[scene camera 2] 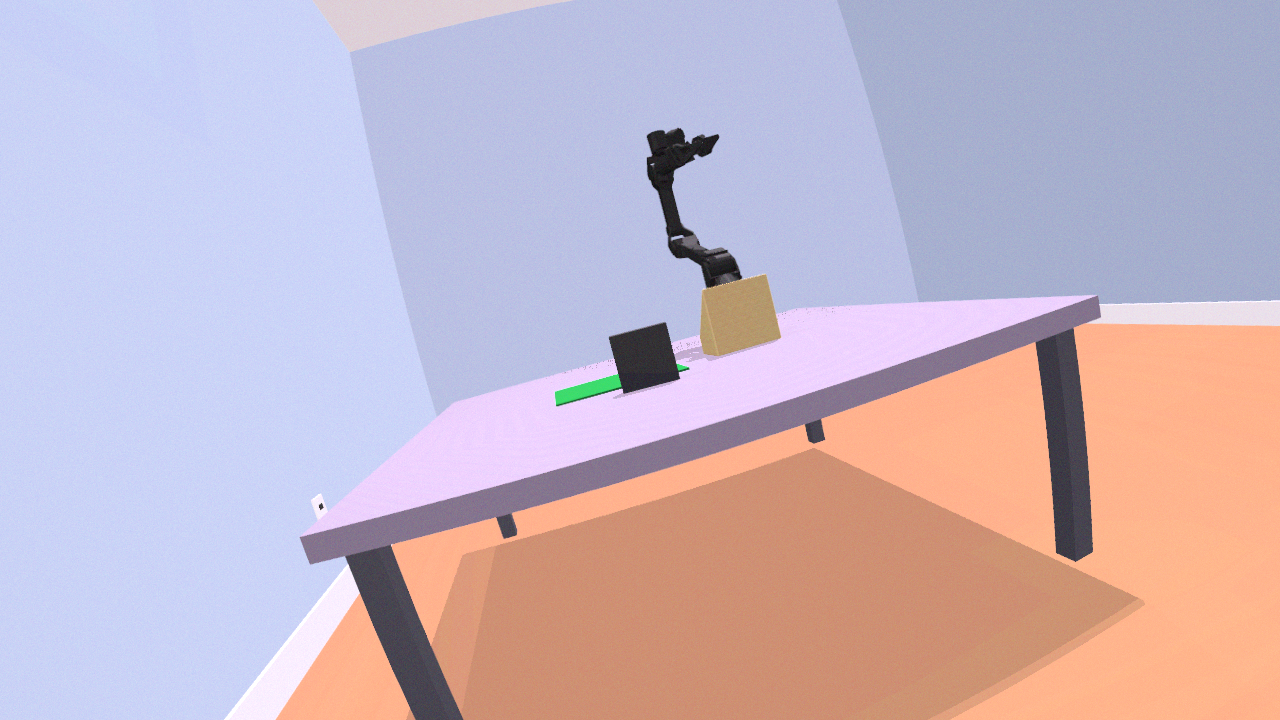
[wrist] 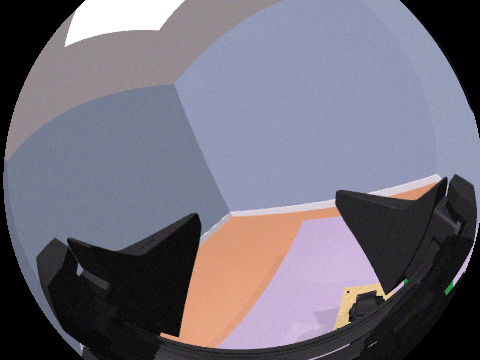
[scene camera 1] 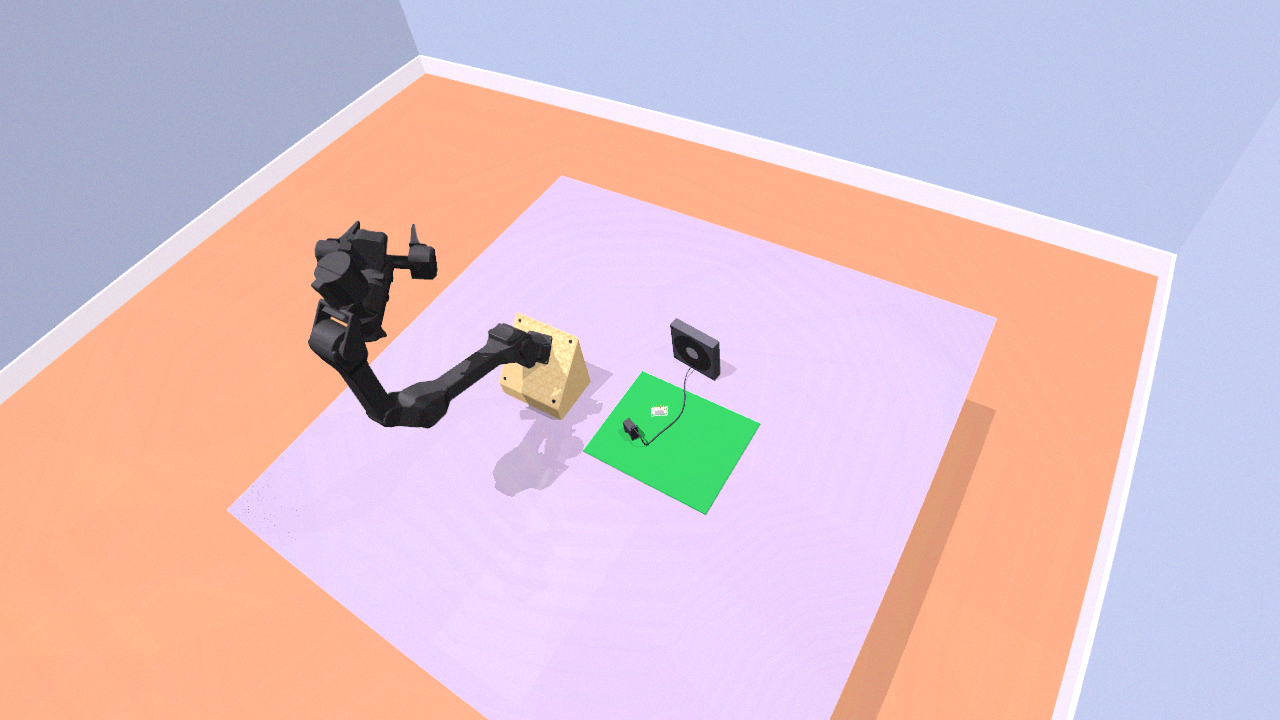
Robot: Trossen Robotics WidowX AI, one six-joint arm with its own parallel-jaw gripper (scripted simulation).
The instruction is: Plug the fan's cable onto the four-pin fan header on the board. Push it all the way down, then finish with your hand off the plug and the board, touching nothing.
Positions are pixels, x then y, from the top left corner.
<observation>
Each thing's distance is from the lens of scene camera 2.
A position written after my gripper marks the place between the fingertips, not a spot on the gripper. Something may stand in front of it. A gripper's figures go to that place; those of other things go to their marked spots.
my gripper point(scene camera 2: 710, 138): 164 cm
black fan point(scene camera 2: 644, 357): 116 cm
green circuit board point(scene camera 2: 608, 384): 133 cm
The marked spots on the black fan and the green circuit board are 20 cm apart.
</observation>
